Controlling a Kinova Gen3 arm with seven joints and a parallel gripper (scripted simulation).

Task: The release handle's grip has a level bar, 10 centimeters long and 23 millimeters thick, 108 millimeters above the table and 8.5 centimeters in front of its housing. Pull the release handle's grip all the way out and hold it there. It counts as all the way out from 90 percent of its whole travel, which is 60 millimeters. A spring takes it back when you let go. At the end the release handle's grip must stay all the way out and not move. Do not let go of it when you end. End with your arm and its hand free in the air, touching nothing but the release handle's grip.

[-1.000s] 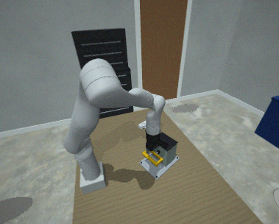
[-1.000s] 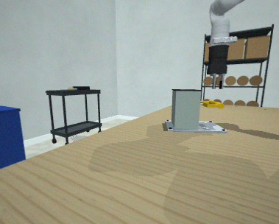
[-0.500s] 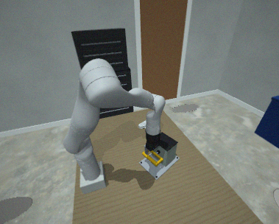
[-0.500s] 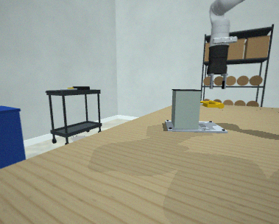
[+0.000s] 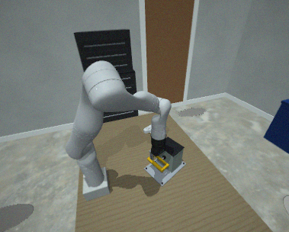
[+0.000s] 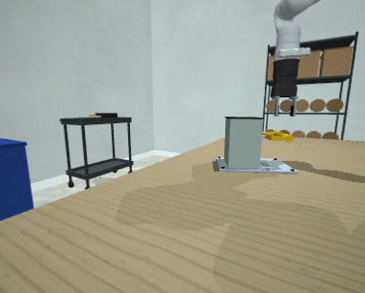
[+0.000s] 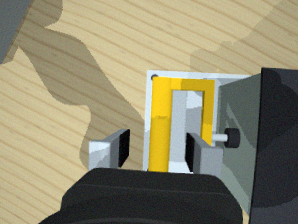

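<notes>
Now: hand 90 mm short of the light base plate, 30 mm to the right of it and 190 mm above it.
</notes>
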